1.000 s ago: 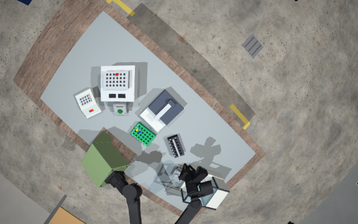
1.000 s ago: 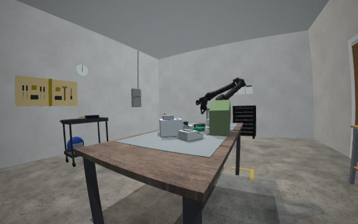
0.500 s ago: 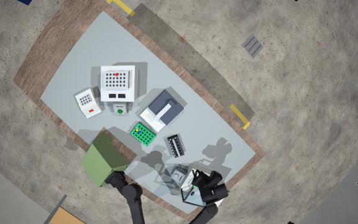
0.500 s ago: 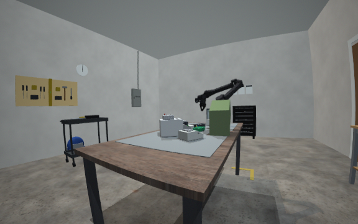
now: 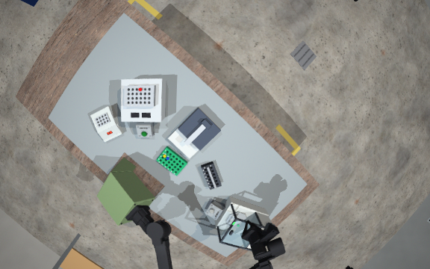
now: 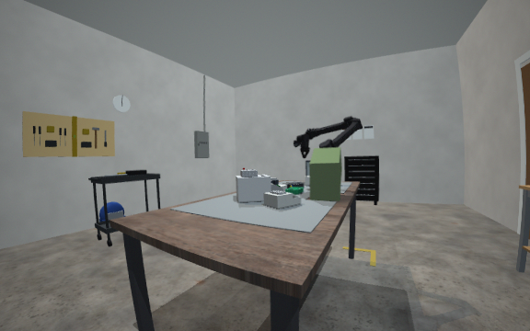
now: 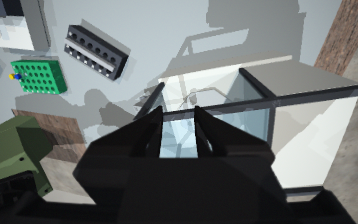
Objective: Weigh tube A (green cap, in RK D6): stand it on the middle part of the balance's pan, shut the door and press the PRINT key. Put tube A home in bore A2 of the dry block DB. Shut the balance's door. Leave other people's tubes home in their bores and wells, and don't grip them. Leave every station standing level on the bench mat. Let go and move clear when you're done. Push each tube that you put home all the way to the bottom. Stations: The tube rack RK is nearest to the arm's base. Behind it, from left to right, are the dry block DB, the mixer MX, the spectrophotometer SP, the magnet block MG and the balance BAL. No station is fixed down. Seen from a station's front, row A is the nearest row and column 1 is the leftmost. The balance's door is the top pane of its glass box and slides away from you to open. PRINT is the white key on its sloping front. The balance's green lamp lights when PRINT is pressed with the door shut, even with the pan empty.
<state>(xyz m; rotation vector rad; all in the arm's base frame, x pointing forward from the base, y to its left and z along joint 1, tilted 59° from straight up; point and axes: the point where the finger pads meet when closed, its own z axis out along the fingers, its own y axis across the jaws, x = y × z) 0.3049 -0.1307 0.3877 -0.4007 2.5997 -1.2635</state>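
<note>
The sliding door lies 90 mm behind my hand, 30 mm below it and 20 mm to the right of it. From my hand the other things lie so: green-capped tube (140 mm below, 80 mm behind, 50 mm to the right); then white print key (170 mm below, 130 mm behind, 90 mm to the left); then balance pan (160 mm below, 80 mm behind, 50 mm to the right).
</note>
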